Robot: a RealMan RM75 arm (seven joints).
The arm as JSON. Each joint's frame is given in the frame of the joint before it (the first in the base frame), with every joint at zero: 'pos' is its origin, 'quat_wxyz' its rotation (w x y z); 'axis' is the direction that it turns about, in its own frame. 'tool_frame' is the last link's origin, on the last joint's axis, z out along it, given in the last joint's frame.
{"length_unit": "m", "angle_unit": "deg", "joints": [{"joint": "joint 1", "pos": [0.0, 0.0, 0.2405], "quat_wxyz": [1.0, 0.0, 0.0, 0.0], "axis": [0.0, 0.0, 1.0]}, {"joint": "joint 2", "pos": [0.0, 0.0, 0.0], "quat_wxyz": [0.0, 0.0, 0.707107, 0.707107], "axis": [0.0, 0.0, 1.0]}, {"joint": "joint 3", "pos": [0.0, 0.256, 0.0], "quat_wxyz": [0.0, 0.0, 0.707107, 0.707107], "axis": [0.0, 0.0, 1.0]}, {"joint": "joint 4", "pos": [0.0, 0.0, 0.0], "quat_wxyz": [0.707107, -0.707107, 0.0, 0.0], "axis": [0.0, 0.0, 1.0]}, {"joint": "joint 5", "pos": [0.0, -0.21, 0.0], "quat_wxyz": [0.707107, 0.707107, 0.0, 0.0], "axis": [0.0, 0.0, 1.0]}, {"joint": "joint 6", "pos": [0.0, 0.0, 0.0], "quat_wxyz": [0.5, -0.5, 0.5, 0.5], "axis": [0.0, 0.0, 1.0]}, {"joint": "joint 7", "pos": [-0.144, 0.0, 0.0], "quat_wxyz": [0.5, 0.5, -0.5, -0.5], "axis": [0.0, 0.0, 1.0]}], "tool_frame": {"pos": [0.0, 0.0, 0.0], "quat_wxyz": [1.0, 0.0, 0.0, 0.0]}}
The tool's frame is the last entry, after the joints.
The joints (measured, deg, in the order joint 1, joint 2, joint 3, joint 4, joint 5, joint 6, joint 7), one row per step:
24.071 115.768 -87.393 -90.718 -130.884 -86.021 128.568
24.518 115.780 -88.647 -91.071 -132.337 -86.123 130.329
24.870 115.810 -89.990 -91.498 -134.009 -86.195 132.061
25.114 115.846 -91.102 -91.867 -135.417 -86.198 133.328
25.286 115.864 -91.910 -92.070 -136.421 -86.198 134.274
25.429 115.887 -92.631 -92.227 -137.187 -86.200 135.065
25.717 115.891 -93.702 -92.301 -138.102 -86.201 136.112
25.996 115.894 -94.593 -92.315 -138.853 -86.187 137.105
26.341 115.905 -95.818 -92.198 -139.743 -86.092 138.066
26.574 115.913 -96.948 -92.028 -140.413 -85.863 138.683
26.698 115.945 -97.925 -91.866 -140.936 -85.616 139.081
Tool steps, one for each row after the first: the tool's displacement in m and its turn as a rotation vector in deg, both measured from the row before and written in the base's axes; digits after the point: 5 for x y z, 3 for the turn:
-0.00159 -0.00050 -0.00291 -0.021 -1.399 -0.457
-0.00106 -0.00069 -0.00288 0.120 -1.584 -0.381
-0.00076 -0.00055 -0.00228 0.178 -1.314 -0.142
-0.00030 -0.00040 -0.00168 0.139 -0.942 -0.172
-0.00042 -0.00054 -0.00165 0.054 -0.731 -0.126
-0.00075 -0.00080 -0.00272 -0.082 -0.975 -0.121
-0.00068 -0.00055 -0.00230 -0.017 -0.781 -0.197
-0.00057 -0.00090 -0.00348 -0.189 -1.029 -0.014
-0.00026 -0.00096 -0.00340 -0.235 -0.826 0.159
0.00001 -0.00107 -0.00311 -0.251 -0.652 0.198

